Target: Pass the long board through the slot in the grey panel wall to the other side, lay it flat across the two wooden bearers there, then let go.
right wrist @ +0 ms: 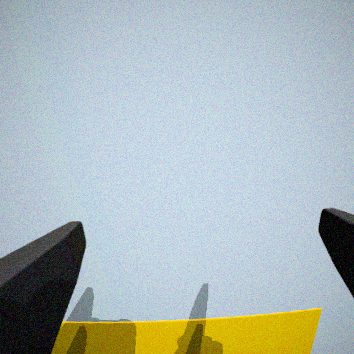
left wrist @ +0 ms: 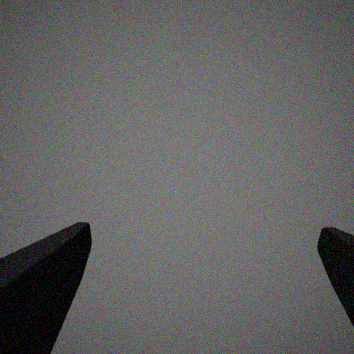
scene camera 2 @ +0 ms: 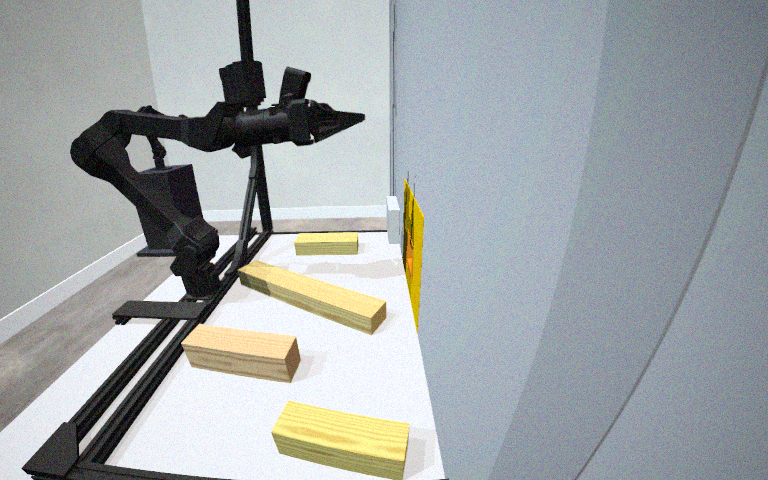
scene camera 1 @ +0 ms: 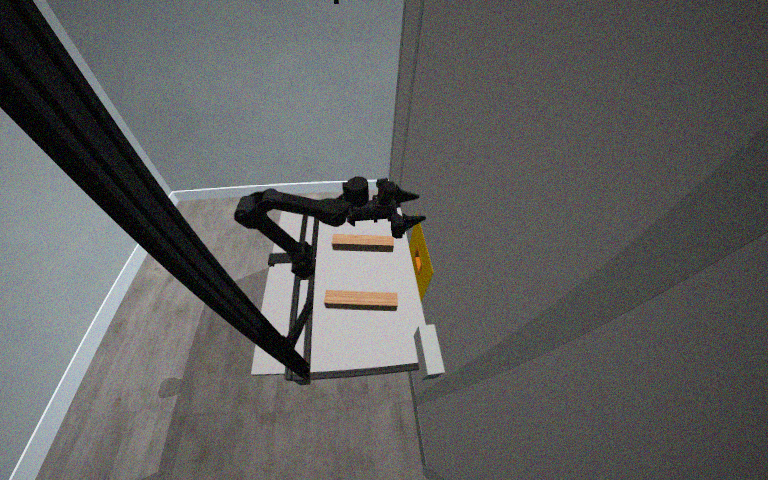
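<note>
The long board lies flat and slanted on the table in scene camera 2. The grey panel wall has a slot with an orange rim inside a yellow panel. Two wooden bearers lie roughly parallel on the table in scene camera 1. My left gripper is open and empty, above the table's far end, facing the wall. My right gripper is open and empty, high above the board's side of the table, facing the wall.
In scene camera 2, a pale brown block, a yellowish block and a farther one lie around the board. A white block stands against the wall on each side. Black frame posts rise beside the tables.
</note>
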